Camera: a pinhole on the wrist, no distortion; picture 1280 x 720 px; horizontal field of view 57.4 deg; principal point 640.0 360.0 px. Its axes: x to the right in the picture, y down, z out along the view. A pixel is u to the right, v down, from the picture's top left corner.
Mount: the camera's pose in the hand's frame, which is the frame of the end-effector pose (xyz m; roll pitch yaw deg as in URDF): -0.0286 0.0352 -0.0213 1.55 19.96 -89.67
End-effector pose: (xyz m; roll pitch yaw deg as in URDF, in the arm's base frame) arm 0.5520 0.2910 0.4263 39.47 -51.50 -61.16
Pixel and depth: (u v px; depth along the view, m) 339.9 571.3 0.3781
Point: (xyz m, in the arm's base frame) 0.2468 0.3546 0.6257
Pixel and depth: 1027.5 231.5 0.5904
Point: -0.0273 0.1701 0.4273
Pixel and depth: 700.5 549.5 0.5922
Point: 0.0352 0.2211 0.6432
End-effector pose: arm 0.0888 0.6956 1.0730 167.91 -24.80 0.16
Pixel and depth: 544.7 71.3 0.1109
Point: 0.0699 0.6719 0.9738
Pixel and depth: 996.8 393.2 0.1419
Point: 0.1081 0.7280 0.9646
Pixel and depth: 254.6 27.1 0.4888
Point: 0.1239 0.5734 0.5665
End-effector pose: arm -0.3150 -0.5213 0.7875 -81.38 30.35 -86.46
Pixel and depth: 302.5 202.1 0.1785
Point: -0.1534 -0.4626 0.8182
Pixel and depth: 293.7 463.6 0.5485
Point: 0.2314 -0.5337 0.8556
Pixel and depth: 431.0 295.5 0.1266
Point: -0.2112 -0.4826 0.8094
